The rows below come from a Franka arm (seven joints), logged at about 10 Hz.
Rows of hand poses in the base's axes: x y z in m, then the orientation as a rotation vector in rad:
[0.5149 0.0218 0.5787 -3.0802 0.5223 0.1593]
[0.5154 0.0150 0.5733 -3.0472 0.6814 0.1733]
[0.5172 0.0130 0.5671 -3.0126 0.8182 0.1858]
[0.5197 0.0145 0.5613 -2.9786 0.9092 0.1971]
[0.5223 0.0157 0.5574 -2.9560 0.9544 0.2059]
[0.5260 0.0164 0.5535 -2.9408 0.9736 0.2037]
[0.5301 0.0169 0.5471 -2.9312 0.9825 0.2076]
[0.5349 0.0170 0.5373 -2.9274 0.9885 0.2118]
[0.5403 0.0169 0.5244 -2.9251 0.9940 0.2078]
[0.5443 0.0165 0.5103 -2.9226 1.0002 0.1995]
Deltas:
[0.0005 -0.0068 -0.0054 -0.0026 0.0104 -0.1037]
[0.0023 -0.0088 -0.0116 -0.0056 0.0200 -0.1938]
[0.0048 -0.0073 -0.0174 -0.0006 0.0276 -0.2560]
[0.0074 -0.0061 -0.0213 0.0063 0.0330 -0.2882]
[0.0111 -0.0054 -0.0252 0.0139 0.0308 -0.3034]
[0.0152 -0.0049 -0.0316 0.0200 0.0328 -0.3110]
[0.0200 -0.0048 -0.0414 0.0217 0.0354 -0.3155]
[0.0254 -0.0049 -0.0543 0.0217 0.0328 -0.3194]
[0.0294 -0.0053 -0.0684 0.0215 0.0275 -0.3239]

